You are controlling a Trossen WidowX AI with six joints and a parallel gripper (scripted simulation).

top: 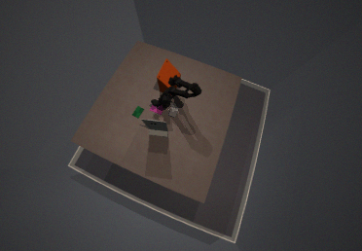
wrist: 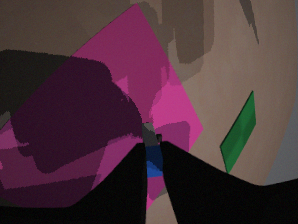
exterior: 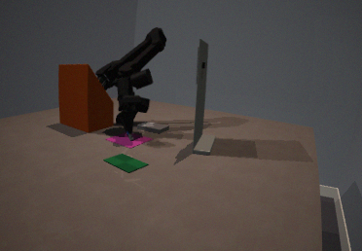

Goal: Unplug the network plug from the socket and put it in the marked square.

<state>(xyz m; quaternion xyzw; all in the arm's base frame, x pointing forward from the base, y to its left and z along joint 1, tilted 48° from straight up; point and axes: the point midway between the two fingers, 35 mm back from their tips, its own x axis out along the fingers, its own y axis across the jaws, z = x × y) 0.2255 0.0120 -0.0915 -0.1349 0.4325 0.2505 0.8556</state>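
Right now the blue plug is right at my gripper tip. The rest, counted from my gripper tip: green square 10 cm ahead, 17 cm to the right, 2 cm below; then grey upright panel 22 cm ahead, 8 cm to the left, 13 cm above; then flat grey slab 16 cm to the left, 1 cm below.
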